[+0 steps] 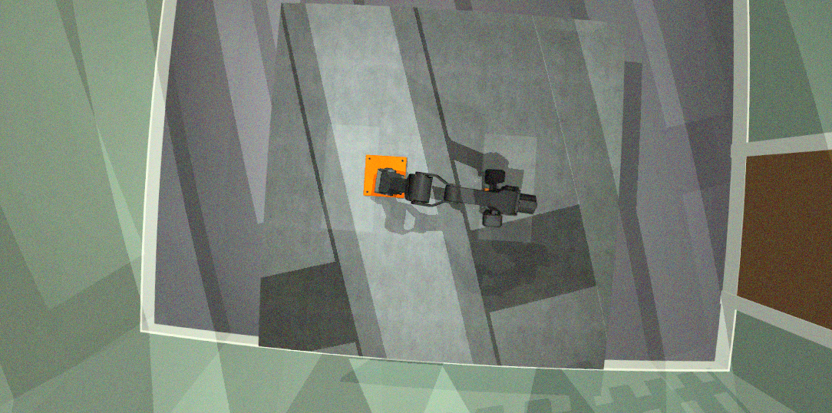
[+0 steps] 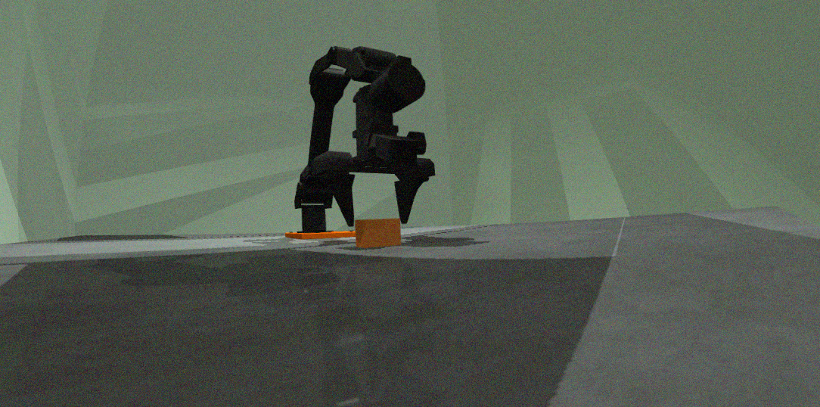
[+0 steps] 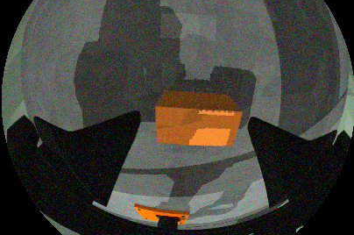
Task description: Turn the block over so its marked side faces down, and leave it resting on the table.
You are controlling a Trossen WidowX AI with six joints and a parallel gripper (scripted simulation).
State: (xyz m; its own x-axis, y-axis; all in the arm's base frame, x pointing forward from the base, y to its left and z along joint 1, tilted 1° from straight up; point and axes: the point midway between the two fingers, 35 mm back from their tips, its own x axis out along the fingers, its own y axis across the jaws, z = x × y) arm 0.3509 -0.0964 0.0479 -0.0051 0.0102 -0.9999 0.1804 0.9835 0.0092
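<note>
Right now my gripper tip is 10 mm past the orange block and 10 mm above it.
</note>
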